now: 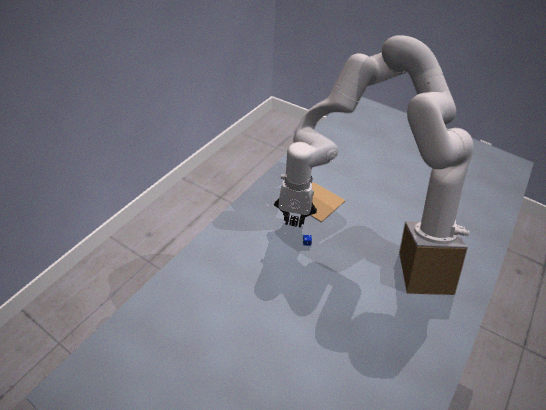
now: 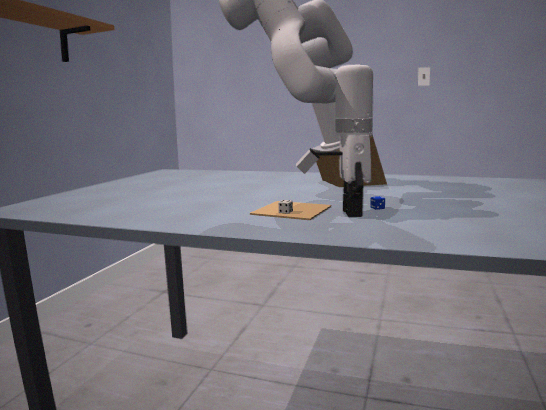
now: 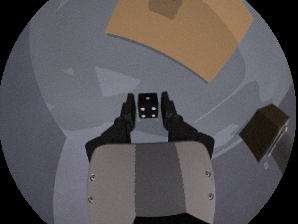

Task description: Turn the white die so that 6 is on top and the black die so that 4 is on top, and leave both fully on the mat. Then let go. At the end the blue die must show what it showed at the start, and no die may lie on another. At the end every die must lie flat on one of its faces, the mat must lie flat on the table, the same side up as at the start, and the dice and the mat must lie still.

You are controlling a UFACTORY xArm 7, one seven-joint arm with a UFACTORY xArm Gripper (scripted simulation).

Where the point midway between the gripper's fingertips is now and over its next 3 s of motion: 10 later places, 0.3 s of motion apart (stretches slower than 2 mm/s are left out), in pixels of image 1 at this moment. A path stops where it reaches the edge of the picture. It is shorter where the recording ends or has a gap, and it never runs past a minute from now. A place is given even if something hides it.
My gripper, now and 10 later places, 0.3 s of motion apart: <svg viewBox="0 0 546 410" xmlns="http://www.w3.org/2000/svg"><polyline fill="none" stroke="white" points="293,223 293,223 294,221 294,213 296,203 296,201 308,196 327,185 329,183 329,184 329,188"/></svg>
